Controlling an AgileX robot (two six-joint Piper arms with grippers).
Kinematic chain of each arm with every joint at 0, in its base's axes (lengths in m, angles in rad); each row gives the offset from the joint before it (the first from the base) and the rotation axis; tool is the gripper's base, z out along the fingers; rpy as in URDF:
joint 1: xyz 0 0 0.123 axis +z
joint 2: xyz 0 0 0 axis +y
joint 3: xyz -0.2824 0 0.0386 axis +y
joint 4: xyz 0.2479 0 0.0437 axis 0.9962 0 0.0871
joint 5: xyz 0 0 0 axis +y
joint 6: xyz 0.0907 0 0.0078 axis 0.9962 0 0.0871
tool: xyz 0 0 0 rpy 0 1.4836 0
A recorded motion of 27 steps. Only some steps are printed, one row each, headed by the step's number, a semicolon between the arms.
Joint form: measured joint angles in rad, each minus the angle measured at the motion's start. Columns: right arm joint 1, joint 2, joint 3, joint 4, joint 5, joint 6; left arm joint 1, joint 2, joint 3, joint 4, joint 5, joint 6.
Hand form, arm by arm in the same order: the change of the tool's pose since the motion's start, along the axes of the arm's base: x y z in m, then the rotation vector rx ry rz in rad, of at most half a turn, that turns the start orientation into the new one. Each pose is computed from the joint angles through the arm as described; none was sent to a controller.
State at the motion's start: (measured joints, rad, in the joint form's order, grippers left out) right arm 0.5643 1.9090 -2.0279 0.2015 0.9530 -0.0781; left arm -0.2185 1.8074 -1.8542 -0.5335 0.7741 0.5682
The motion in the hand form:
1: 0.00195 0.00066 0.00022 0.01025 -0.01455 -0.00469; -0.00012 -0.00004 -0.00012 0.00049 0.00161 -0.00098
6: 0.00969 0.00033 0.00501 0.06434 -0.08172 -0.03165; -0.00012 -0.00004 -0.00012 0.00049 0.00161 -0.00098
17: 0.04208 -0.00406 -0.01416 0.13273 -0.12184 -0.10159; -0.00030 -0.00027 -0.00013 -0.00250 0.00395 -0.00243
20: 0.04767 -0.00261 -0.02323 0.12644 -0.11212 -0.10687; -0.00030 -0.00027 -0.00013 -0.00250 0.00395 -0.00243
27: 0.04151 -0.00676 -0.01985 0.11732 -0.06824 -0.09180; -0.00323 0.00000 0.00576 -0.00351 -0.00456 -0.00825
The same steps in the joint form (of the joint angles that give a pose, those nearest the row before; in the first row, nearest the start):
1: -0.0006 0.0027 0.0000 0.0000 -0.0208 0.0000; 0.0000 0.0000 0.0000 0.0000 0.0020 0.0000
6: -0.0089 0.0063 0.0000 0.0048 -0.1124 0.0024; 0.0000 0.0000 0.0000 0.0000 0.0020 0.0000
17: -0.0537 0.0759 -0.0073 0.0413 -0.2475 0.0023; 0.0000 0.0000 0.0000 -0.0036 0.0038 0.0000
20: -0.0564 0.0965 -0.0073 0.0413 -0.2567 0.0024; 0.0000 0.0000 0.0000 -0.0036 0.0038 0.0000
27: -0.0631 0.0786 -0.0040 0.0665 -0.1968 -0.0085; 0.0000 -0.0078 -0.0106 -0.0036 0.0153 0.0000

